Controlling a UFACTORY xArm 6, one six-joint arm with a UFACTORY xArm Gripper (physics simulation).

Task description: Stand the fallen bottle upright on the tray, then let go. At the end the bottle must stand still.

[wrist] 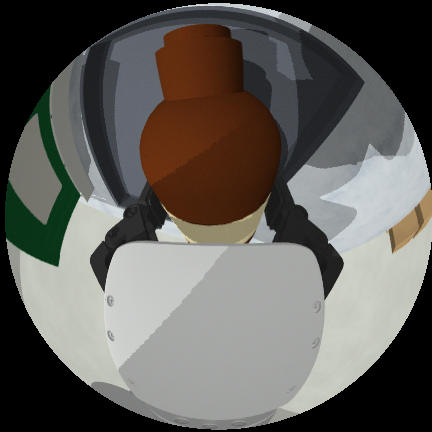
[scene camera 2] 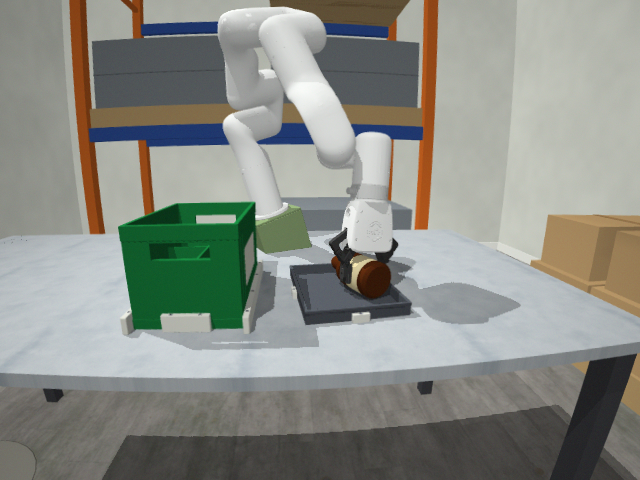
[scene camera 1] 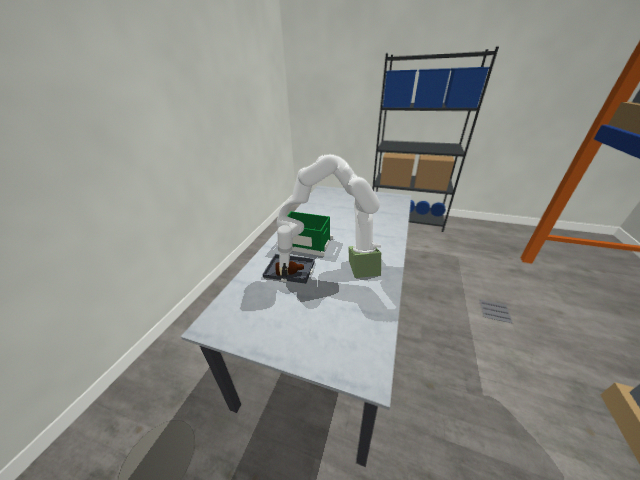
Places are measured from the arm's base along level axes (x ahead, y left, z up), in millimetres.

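Pixels of known places: gripper, between the fingertips: [scene camera 2: 362,281] [scene camera 1: 285,270]; arm's base, origin of its link: [scene camera 2: 269,212] [scene camera 1: 364,249].
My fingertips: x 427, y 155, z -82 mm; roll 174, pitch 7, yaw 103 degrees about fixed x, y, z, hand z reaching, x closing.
Note:
For each thing: its top centre in the pictures, then the offset to it from my fingertips. Level surfaces: height alone.
- brown bottle, centre of its top: [wrist: 196,213] [scene camera 2: 355,253] [scene camera 1: 289,262] dx -28, dy -6, dz +52 mm
- dark tray, centre of its top: [wrist: 167,151] [scene camera 2: 342,281] [scene camera 1: 289,266] dx -13, dy -40, dz -1 mm
- green crate, centre of its top: [scene camera 2: 200,211] [scene camera 1: 304,220] dx -46, dy -315, dz +149 mm
- pale table, height of its surface: dz -27 mm
The brown bottle [scene camera 1: 295,267] [scene camera 2: 374,279] [wrist: 210,155] with a cream label lies on its side over the dark tray [scene camera 1: 298,279] [scene camera 2: 317,295] [wrist: 96,100]. Its base faces scene camera 2 and its neck points toward the arm's base side. My gripper [scene camera 1: 283,272] [scene camera 2: 364,271] [wrist: 215,174] points down and is shut on the bottle, with one black finger on each side of the body around the label. In the scene camera 2 view, the far finger's tip is hidden behind the bottle.
A green crate [scene camera 1: 316,240] [scene camera 2: 180,289] [wrist: 42,235] stands beside the tray, with white blocks [scene camera 2: 186,322] around its foot. The arm's olive base block [scene camera 1: 366,263] [scene camera 2: 284,232] is behind them. All stand on the pale table [scene camera 1: 310,330] [scene camera 2: 465,335].

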